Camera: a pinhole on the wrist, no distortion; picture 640 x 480 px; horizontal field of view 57.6 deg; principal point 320.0 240.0 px. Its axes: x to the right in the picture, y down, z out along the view. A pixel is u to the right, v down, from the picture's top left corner.
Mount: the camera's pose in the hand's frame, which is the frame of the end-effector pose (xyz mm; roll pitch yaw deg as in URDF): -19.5 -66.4 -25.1 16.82 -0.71 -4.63
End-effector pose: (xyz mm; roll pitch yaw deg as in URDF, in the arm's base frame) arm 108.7 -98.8 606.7 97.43 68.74 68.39
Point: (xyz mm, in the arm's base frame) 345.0 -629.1 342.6
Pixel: 474.8 55.8
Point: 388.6 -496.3 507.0
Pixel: 361.1 216.4
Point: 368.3 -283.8 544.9
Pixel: 414.2 448.9
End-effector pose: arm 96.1 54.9 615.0 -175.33 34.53 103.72
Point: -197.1 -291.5 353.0
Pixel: 290.1 71.9
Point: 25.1 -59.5 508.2
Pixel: 340.2 353.5
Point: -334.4 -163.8 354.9
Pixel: outside the picture
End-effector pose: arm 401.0 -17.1 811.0 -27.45 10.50 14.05
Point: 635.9 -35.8 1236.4
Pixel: 564.4 139.6
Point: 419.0 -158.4 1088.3
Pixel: outside the picture
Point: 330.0 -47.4 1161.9
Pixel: 131.9 221.2
